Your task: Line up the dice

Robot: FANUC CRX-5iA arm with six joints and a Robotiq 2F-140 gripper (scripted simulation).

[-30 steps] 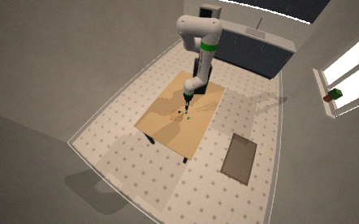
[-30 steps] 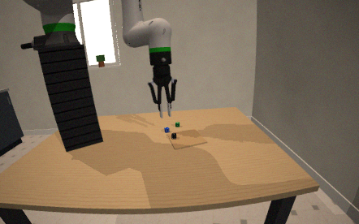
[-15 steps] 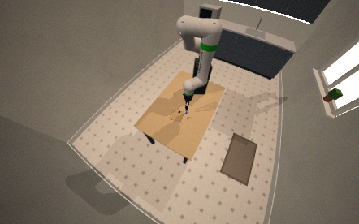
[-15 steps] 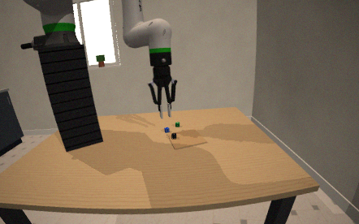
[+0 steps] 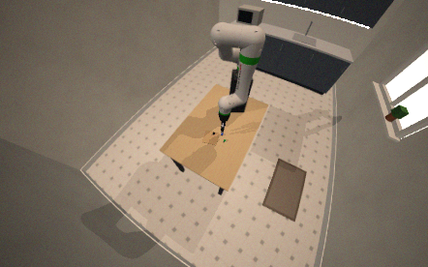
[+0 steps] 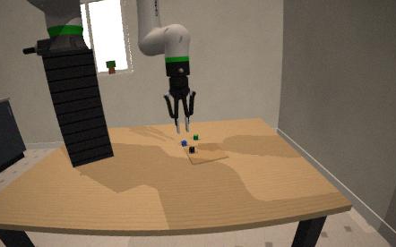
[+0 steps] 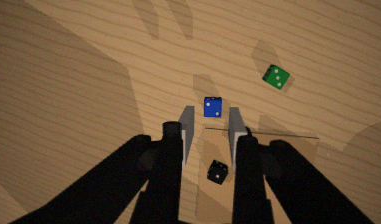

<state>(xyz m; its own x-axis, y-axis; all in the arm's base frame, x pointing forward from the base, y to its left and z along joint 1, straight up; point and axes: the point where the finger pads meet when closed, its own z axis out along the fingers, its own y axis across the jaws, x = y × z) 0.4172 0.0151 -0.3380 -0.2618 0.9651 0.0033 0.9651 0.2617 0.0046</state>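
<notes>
The blue die lies 9 cm below my hand. Round my hand: black die: 8 cm to the right, 8 cm below, 3 cm ahead; then green die: 9 cm below, 6 cm ahead, 5 cm to the left; then tan mat: 9 cm below, 8 cm to the right, 8 cm ahead.
</notes>
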